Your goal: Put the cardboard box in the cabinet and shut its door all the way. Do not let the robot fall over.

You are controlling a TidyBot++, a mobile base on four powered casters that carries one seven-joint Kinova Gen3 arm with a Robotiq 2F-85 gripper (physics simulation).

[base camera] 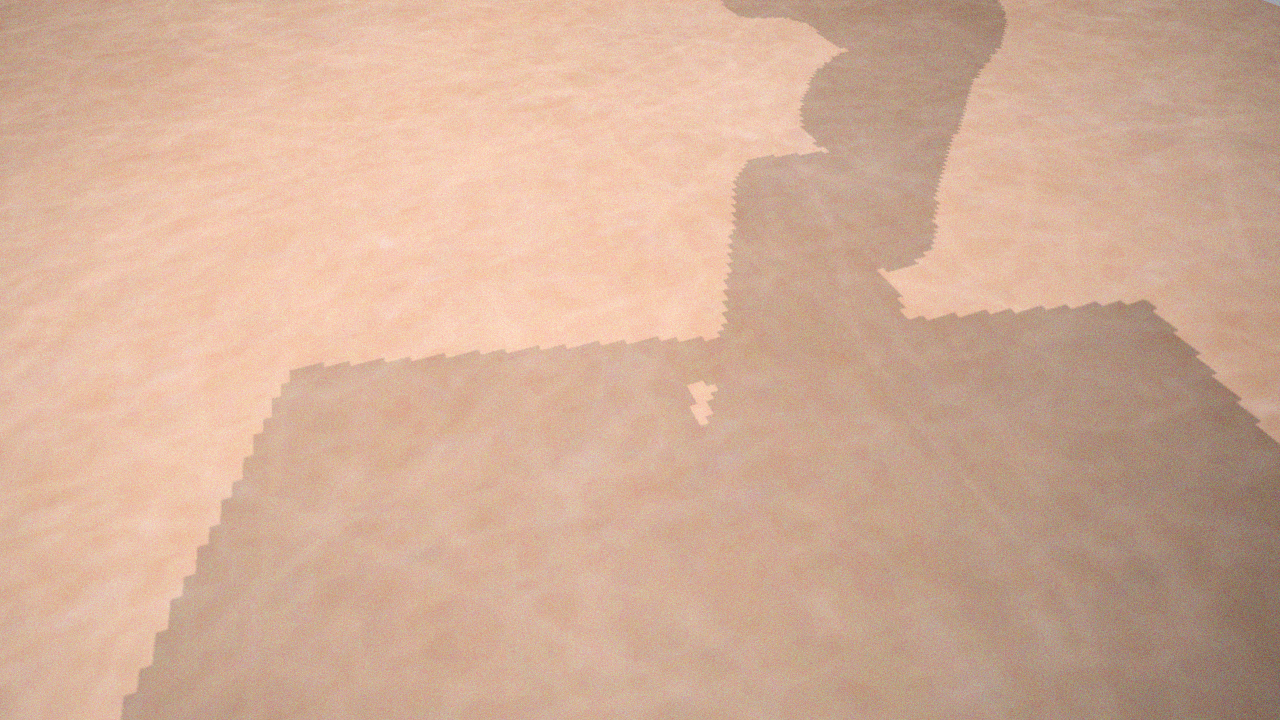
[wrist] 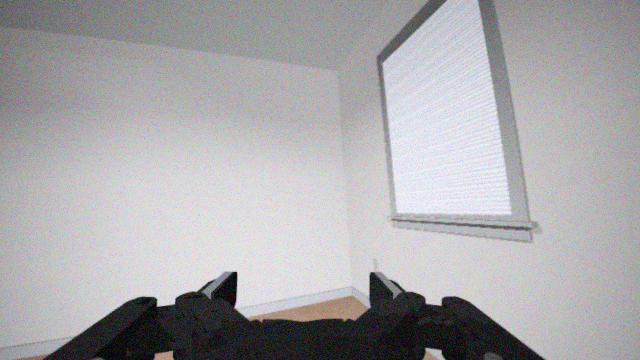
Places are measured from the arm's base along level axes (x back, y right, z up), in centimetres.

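Pixels of known places: gripper, fingertip midpoint: [wrist: 304, 287].
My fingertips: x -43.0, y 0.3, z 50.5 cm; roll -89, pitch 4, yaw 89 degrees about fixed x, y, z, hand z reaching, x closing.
Observation:
Behind a point stands the place of what it marks.
My gripper [wrist: 304, 287] @[x -43.0, y 0.3, z 50.5 cm] is open, with its two black fingers wide apart at the bottom of the wrist view. No object shows between the fingers. Behind them are the white walls and a small stretch of floor. The cardboard box does not show in the base camera view or in the wrist view. The cabinet and its door do not show in either view.
A window [wrist: 447, 130] @[x -142.4, y 81.5, z 91.4 cm] with a grey frame and pale blinds is on the right wall [wrist: 580, 150] @[x -93.6, y 95.7, z 68.2 cm]. It meets the left wall [wrist: 175, 175] @[x -226.6, y -106.2, z 86.4 cm] in a corner. In the base camera view, the robot's shadow [base camera: 671, 537] @[x -31.1, y 2.5, z -39.7 cm] falls across the tan floor [base camera: 402, 179] @[x -71.3, y -17.9, z -39.6 cm].

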